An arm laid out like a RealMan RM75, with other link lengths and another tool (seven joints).
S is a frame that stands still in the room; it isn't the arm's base.
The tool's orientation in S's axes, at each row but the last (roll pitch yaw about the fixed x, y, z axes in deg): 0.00 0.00 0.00; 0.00 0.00 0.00; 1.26 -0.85 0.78; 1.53 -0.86 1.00; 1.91 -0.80 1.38; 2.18 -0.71 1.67; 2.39 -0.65 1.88; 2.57 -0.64 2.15; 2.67 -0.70 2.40; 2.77 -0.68 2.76; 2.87 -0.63 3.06; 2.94 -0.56 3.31
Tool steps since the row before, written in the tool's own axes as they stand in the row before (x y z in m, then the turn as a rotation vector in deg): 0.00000 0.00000 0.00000 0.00 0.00 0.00; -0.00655 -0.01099 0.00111 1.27 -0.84 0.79; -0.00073 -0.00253 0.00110 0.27 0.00 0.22; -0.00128 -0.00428 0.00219 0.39 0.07 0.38; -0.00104 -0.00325 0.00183 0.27 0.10 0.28; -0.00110 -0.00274 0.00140 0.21 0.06 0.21; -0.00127 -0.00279 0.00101 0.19 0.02 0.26; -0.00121 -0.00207 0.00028 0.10 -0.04 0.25; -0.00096 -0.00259 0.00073 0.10 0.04 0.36; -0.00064 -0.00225 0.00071 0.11 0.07 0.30; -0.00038 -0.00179 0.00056 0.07 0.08 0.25; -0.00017 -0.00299 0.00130 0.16 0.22 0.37
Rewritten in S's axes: 0.00000 0.00000 0.00000 0.00 0.00 0.00; -0.00655 -0.01099 0.00111 1.27 -0.84 0.79; -0.00071 -0.00256 0.00103 0.27 0.00 0.22; -0.00124 -0.00436 0.00206 0.38 0.07 0.39; -0.00098 -0.00333 0.00171 0.26 0.10 0.29; -0.00103 -0.00282 0.00128 0.21 0.06 0.21; -0.00119 -0.00287 0.00088 0.19 0.02 0.26; -0.00113 -0.00212 0.00017 0.10 -0.05 0.25; -0.00086 -0.00266 0.00060 0.09 0.03 0.36; -0.00054 -0.00231 0.00059 0.10 0.06 0.30; -0.00029 -0.00183 0.00047 0.06 0.07 0.25; 0.00000 -0.00306 0.00114 0.14 0.21 0.38
